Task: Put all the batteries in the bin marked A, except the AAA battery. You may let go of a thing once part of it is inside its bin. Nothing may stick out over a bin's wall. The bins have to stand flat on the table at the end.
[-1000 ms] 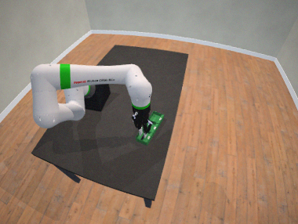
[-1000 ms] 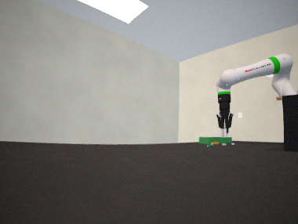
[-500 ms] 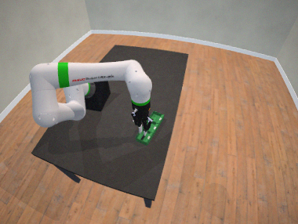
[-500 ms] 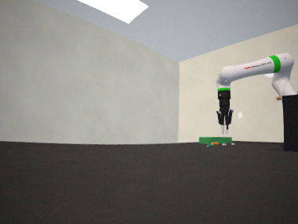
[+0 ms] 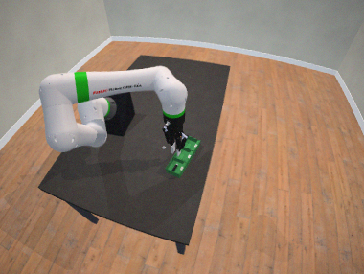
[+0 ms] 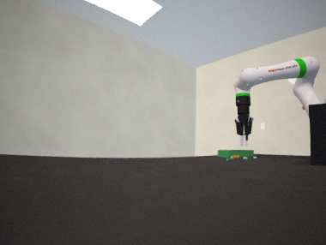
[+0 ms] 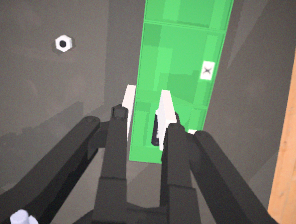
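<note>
Now: hand 4 cm past the orange battery, 17 cm to the right of it and 9 cm above it. Also, from my hand: green bin 3 cm ahead, 3 cm to the left, 8 cm below; then black battery 1 cm ahead, 6 cm to the right, 8 cm below; then white nut 10 cm behind, 5 cm to the left, 9 cm below.
</note>
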